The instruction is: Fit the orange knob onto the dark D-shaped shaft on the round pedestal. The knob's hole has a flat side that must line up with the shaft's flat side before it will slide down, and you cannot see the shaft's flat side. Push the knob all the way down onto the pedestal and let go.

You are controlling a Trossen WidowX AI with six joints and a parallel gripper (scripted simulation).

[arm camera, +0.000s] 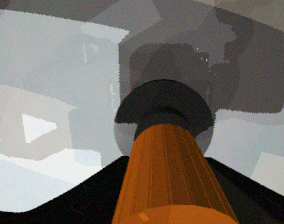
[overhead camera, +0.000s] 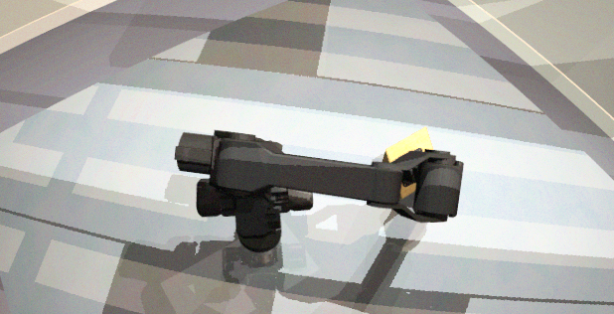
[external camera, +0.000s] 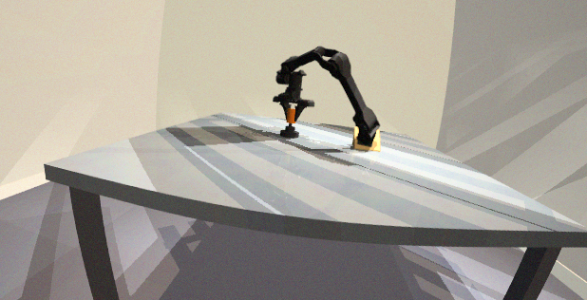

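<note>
Now: the orange knob 2 cm above my gripper tip. Round my gripper tip: pedestal 4 cm below.
</note>
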